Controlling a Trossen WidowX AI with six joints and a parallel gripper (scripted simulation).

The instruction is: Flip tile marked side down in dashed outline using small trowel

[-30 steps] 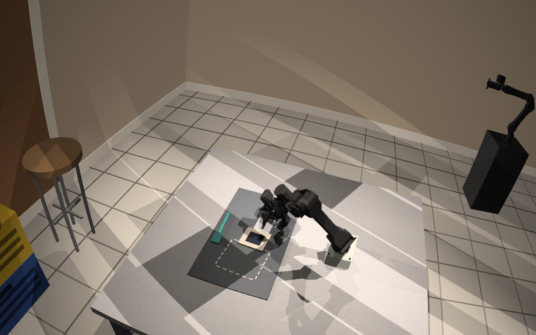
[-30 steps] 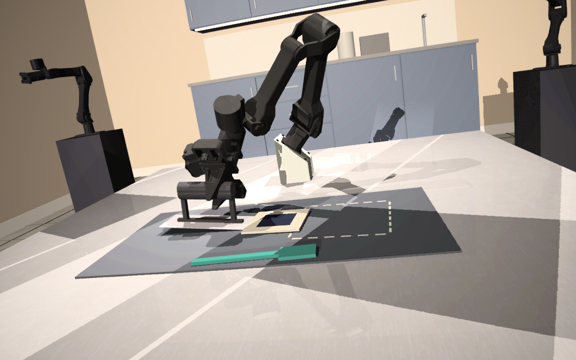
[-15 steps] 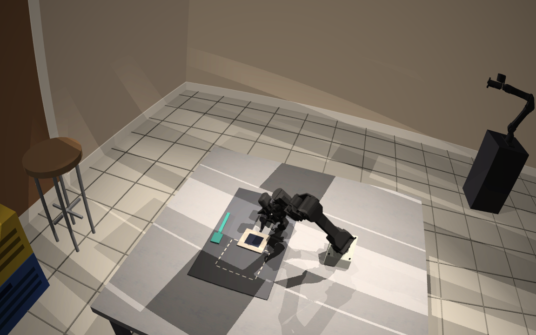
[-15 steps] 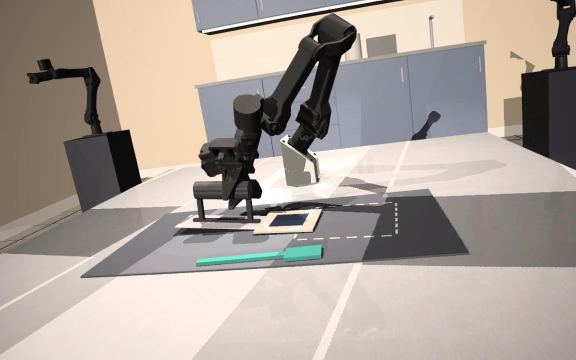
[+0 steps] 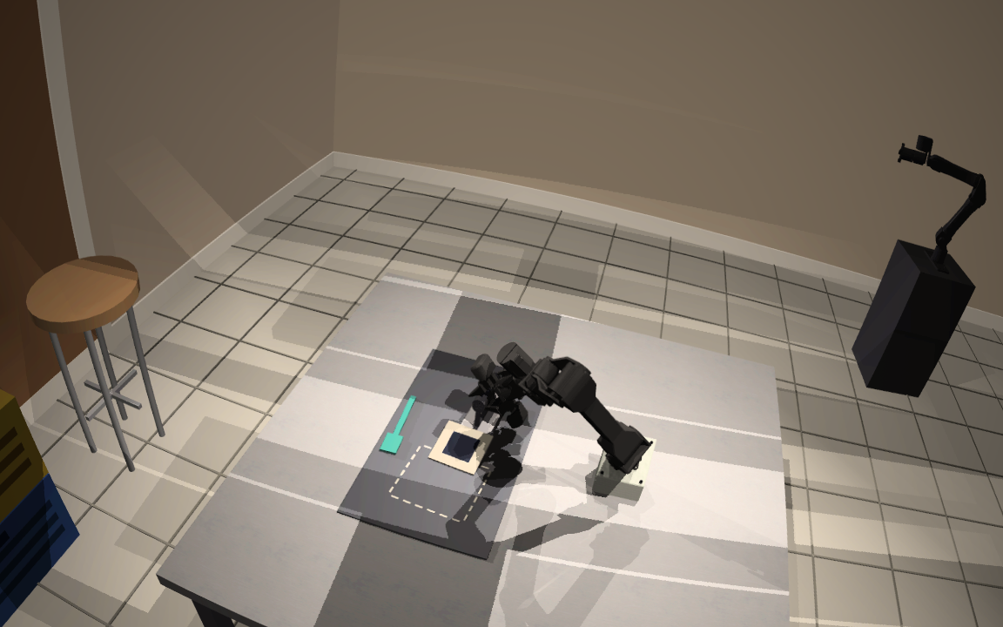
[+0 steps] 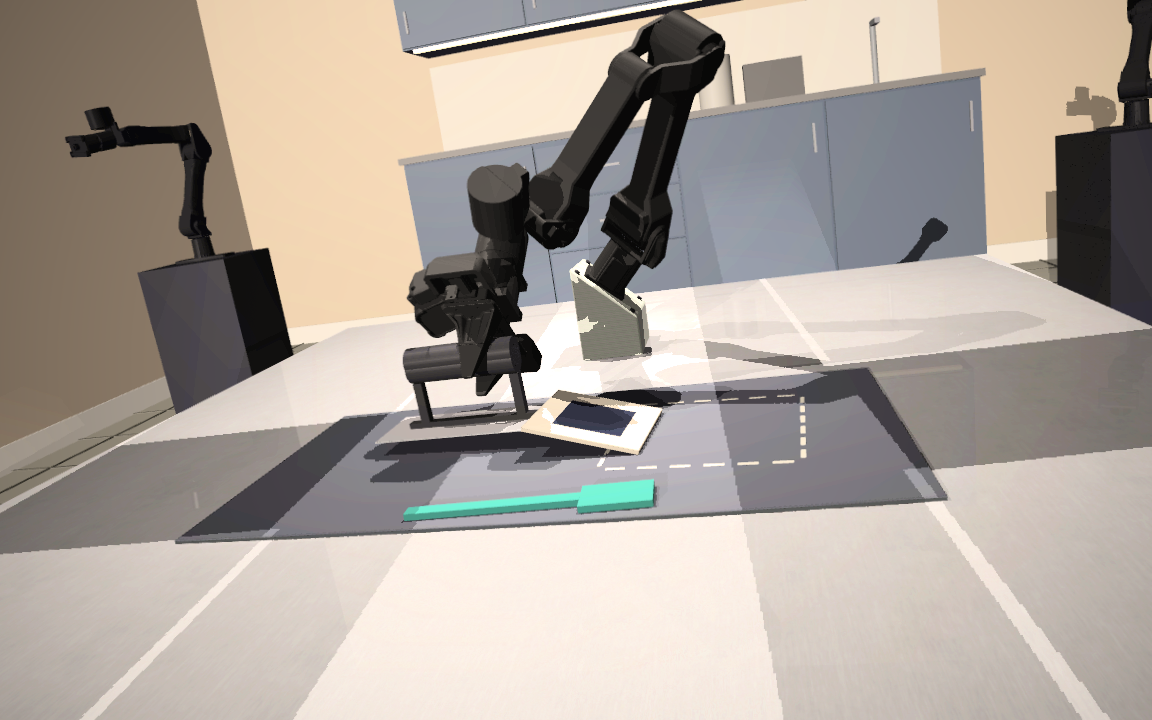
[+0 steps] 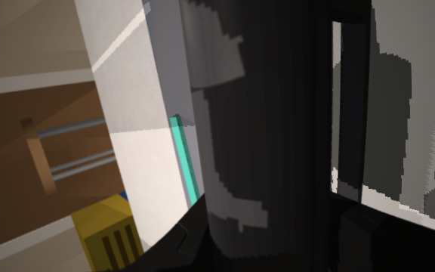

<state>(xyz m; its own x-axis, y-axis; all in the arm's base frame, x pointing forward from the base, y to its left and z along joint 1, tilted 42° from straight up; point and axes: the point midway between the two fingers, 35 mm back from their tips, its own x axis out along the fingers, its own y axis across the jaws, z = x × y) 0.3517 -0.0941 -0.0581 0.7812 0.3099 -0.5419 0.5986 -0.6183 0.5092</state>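
Right now the tile is 120 mm to the left of my gripper tip and 50 mm below it. Round my gripper tip: teal flat tool: 160 mm ahead, 90 mm to the left, 60 mm below; dark mat: 20 mm ahead, 80 mm to the left, 80 mm below.
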